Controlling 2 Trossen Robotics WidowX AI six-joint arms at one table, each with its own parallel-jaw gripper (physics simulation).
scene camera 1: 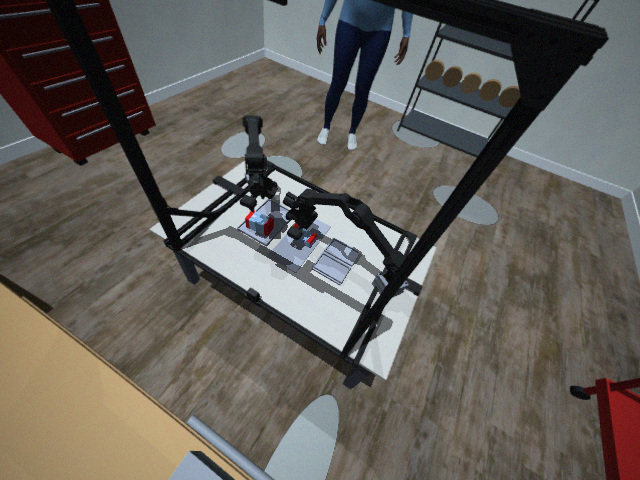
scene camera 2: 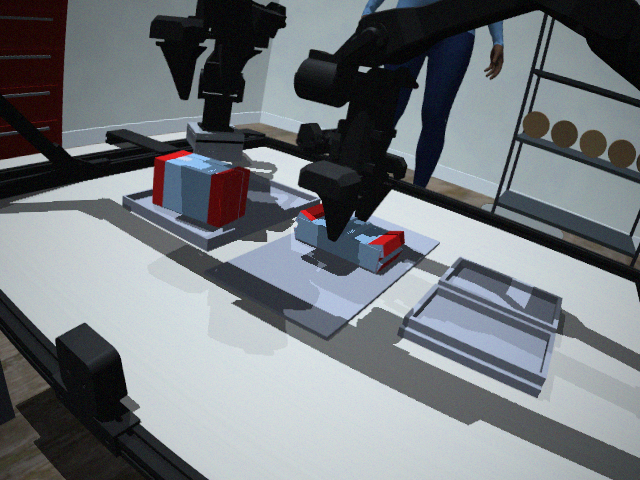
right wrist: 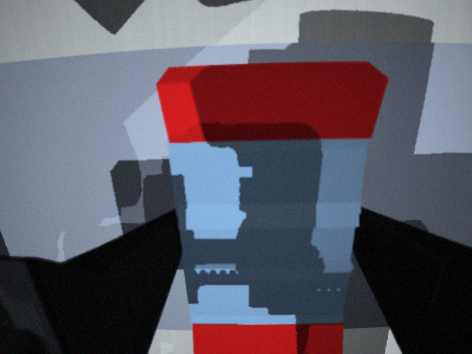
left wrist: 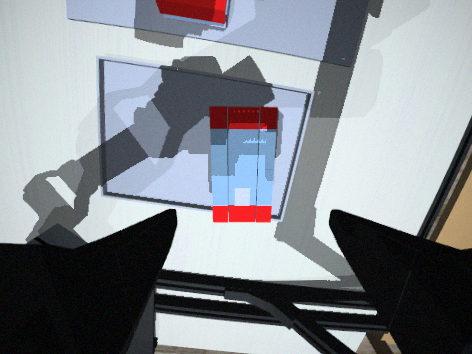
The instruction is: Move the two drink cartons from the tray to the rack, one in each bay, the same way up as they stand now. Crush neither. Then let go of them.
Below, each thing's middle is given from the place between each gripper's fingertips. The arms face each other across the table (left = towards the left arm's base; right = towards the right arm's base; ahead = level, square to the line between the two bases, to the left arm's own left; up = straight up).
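The flat grey mat (scene camera 2: 321, 292) is 20 mm below my right hand, 20 mm behind it and 10 mm to the right of it. Going by their middles, the flat grey mat is the nearest to my right hand of the things named here. The shallow grey tray (scene camera 2: 268, 202) is 20 mm below my right hand too, 60 mm behind it and 190 mm to the left of it.
The shallow grey tray is 160 mm below my left hand and 60 mm ahead of it, and going by their middles it is the nearest to my left hand of the things named here. The flat grey mat is 160 mm below my left hand, 100 mm ahead of it and 200 mm to the right of it.
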